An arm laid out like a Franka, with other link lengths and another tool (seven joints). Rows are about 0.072 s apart.
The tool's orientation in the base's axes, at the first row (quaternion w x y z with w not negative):
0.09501, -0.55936, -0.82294, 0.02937
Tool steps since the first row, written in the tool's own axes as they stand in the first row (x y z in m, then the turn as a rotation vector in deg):
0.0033, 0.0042, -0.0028, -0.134, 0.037, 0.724
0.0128, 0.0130, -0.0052, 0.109, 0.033, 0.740
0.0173, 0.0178, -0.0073, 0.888, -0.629, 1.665
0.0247, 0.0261, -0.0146, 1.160, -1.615, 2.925
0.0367, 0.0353, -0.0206, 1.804, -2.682, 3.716
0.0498, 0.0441, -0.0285, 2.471, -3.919, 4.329
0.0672, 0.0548, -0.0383, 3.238, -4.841, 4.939
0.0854, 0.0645, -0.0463, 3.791, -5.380, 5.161
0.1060, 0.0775, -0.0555, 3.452, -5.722, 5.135
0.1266, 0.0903, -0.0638, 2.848, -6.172, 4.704
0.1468, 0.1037, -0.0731, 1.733, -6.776, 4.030
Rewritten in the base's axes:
0.0032, 0.0045, 0.0025, -0.055, -0.068, -0.732
0.0083, 0.0164, 0.0047, -0.149, 0.156, -0.717
0.0115, 0.0222, 0.0065, -1.207, 0.685, -1.425
0.0178, 0.0318, 0.0133, -2.444, 0.642, -2.474
0.0231, 0.0459, 0.0193, -3.800, 0.887, -3.005
0.0280, 0.0609, 0.0273, -5.285, 1.080, -3.332
0.0335, 0.0804, 0.0374, -6.518, 1.482, -3.693
0.0374, 0.1004, 0.0460, -7.250, 1.806, -3.759
0.0437, 0.1238, 0.0555, -7.437, 1.363, -3.722
0.0496, 0.1472, 0.0642, -7.552, 0.611, -3.305
0.0564, 0.1704, 0.0738, -7.580, -0.685, -2.688

